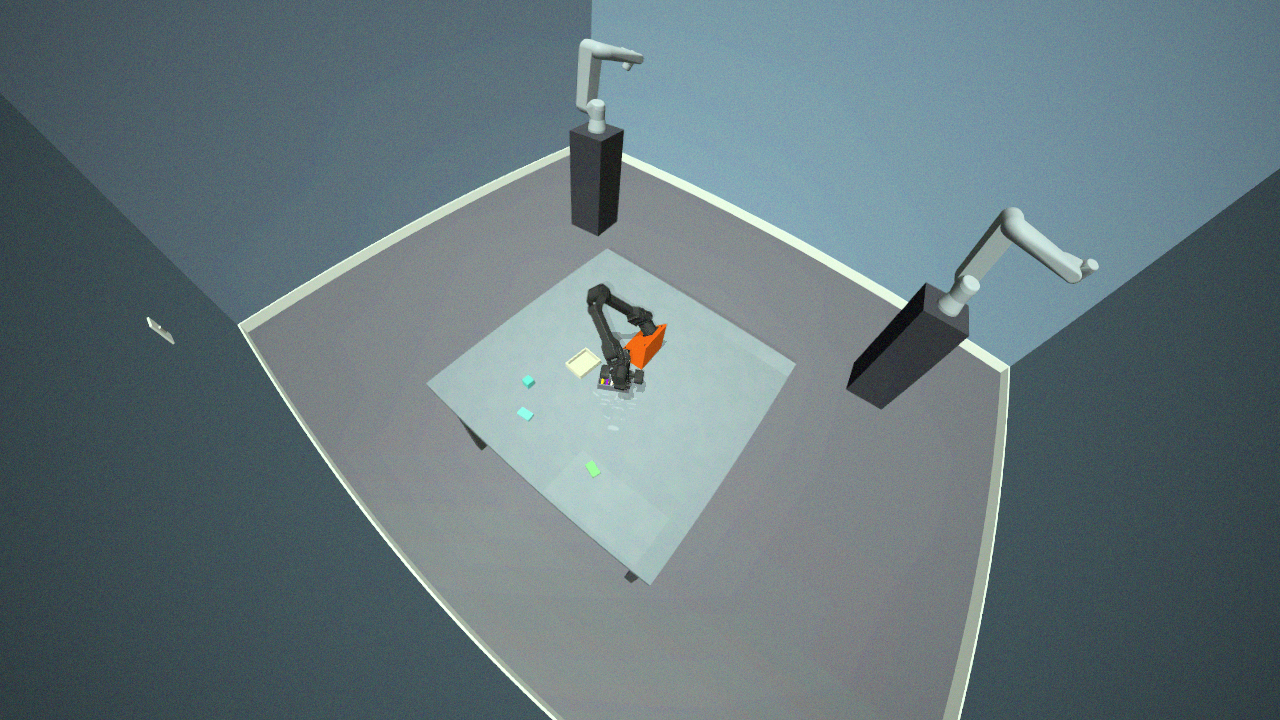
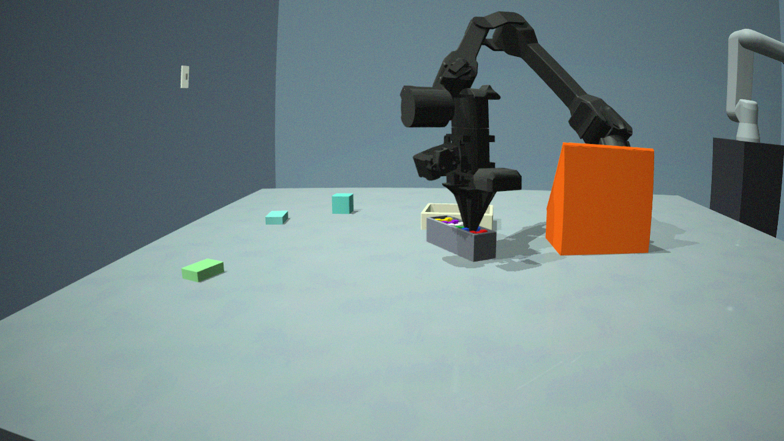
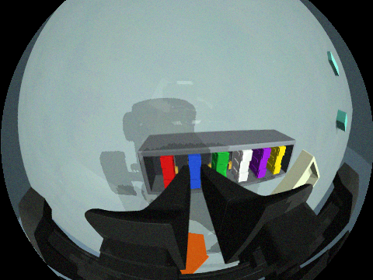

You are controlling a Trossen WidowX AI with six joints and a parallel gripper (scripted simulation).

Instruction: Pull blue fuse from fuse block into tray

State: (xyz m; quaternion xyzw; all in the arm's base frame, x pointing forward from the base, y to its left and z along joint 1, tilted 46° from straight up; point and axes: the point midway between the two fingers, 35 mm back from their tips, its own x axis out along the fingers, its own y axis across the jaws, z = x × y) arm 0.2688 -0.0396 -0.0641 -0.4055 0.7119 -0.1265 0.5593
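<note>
Right now the red fuse is 20 mm to the left of my gripper tip, 10 mm below it and 10 mm behind it. The rest, counted from my gripper tip: green flat block 390 mm ahead, 120 mm to the left, 30 mm below; cream tray 220 mm to the right, 30 mm below; blue fuse 10 mm below.
</note>
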